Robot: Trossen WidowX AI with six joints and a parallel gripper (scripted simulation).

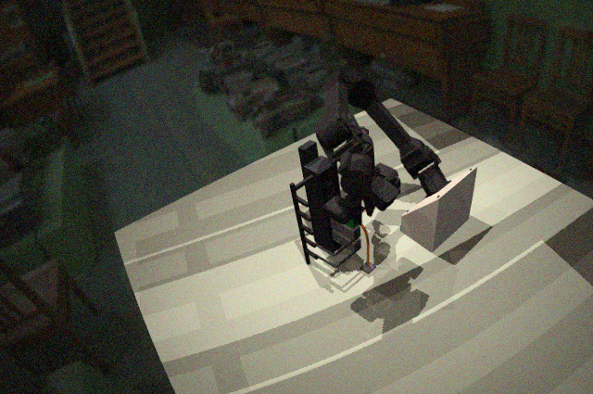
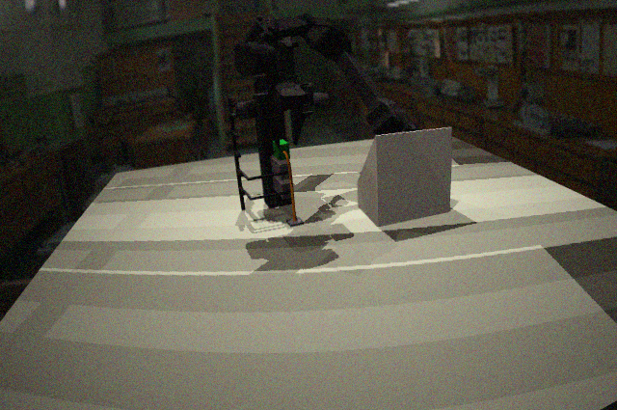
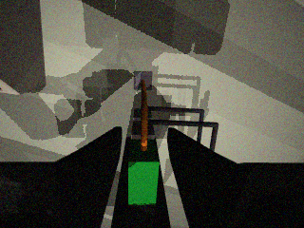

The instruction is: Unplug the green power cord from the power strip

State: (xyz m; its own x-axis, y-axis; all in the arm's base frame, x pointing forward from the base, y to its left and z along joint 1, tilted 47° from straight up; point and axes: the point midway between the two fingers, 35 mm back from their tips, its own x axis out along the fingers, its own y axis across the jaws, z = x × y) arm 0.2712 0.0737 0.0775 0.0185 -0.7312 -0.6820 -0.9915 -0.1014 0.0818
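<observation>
Now: gripper tip 1 cm short of the green plug, 7 cm to the left of it and 1 cm above it.
</observation>
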